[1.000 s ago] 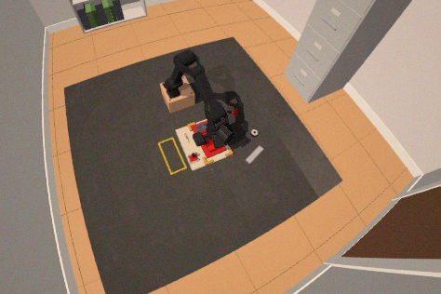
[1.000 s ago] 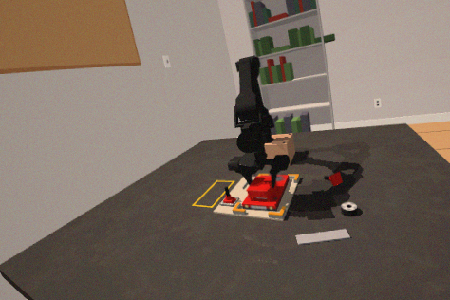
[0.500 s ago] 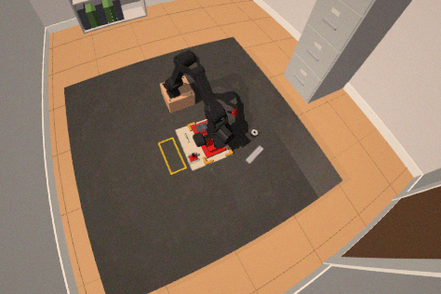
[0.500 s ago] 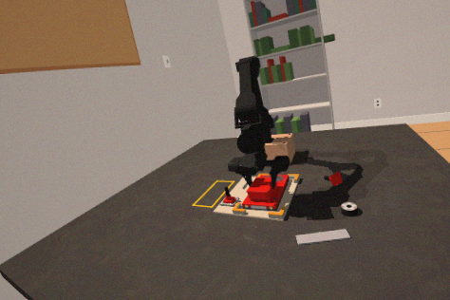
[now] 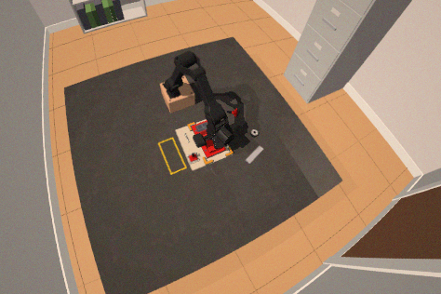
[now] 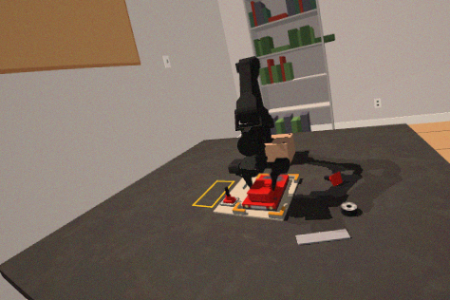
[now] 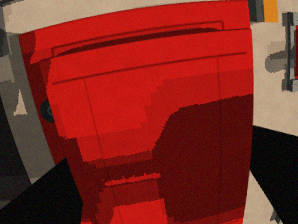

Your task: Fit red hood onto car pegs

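The red hood is 1 cm above my gripper tip. The rest, counted from my gripper tip: grey engine block 2 cm below, 1 cm to the left.
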